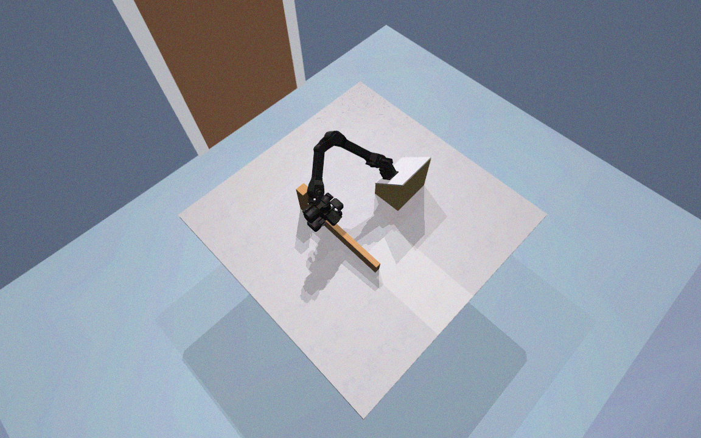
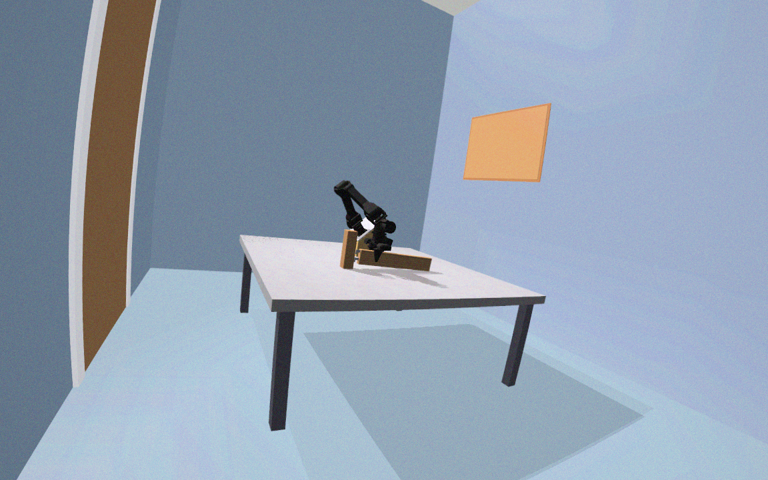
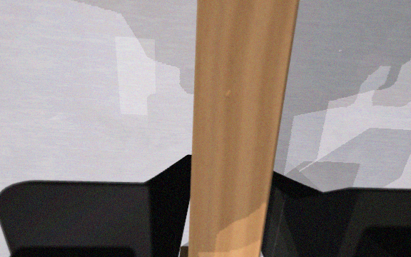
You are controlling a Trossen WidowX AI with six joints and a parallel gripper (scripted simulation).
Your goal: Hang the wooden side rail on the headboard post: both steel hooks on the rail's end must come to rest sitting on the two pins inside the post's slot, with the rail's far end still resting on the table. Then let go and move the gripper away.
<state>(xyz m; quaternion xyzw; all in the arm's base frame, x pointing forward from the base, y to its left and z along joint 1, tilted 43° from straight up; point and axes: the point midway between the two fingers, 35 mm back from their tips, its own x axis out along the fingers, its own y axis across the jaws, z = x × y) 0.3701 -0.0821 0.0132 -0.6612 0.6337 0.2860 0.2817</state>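
Right now the headboard post is 140 mm to the right of my gripper tip and 40 mm above it.
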